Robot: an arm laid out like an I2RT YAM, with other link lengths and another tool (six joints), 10 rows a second.
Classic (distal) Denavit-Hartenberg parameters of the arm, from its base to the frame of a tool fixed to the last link. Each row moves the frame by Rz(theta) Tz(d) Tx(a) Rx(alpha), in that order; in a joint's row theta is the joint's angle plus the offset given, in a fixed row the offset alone. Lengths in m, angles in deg.
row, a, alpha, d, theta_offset
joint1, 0.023, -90, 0.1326, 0
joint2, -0.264, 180, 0, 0
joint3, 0.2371, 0, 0, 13.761
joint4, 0.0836, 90, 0.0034, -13.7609
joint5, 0, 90, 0.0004, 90
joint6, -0.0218, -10.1, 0.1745, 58
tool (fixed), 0, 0, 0.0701, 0
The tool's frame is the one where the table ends.
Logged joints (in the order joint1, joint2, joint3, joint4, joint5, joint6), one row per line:
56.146 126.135 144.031 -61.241 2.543 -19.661
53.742 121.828 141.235 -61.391 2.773 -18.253
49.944 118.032 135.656 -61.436 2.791 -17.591
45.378 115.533 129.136 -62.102 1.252 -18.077
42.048 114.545 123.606 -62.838 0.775 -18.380
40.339 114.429 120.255 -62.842 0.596 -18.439
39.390 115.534 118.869 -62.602 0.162 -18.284
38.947 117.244 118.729 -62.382 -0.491 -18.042
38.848 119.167 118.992 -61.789 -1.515 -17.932
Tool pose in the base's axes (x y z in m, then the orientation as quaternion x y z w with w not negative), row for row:
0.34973 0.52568 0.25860 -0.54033 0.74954 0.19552 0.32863
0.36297 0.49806 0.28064 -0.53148 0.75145 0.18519 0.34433
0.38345 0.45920 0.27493 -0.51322 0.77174 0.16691 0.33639
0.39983 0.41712 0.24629 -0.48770 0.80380 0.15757 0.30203
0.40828 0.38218 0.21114 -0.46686 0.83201 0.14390 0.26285
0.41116 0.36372 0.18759 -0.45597 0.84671 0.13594 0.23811
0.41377 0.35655 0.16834 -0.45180 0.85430 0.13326 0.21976
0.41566 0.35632 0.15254 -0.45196 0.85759 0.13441 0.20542
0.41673 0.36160 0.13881 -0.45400 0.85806 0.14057 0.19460
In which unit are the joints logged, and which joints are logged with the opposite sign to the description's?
The joints are logged in degrees. Opposite sign: joint6.
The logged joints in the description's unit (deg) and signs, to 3 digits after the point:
56.146 126.135 144.031 -61.241 2.543 19.661
53.742 121.828 141.235 -61.391 2.773 18.253
49.944 118.032 135.656 -61.436 2.791 17.591
45.378 115.533 129.136 -62.102 1.252 18.077
42.048 114.545 123.606 -62.838 0.775 18.380
40.339 114.429 120.255 -62.842 0.596 18.439
39.390 115.534 118.869 -62.602 0.162 18.284
38.947 117.244 118.729 -62.382 -0.491 18.042
38.848 119.167 118.992 -61.789 -1.515 17.932

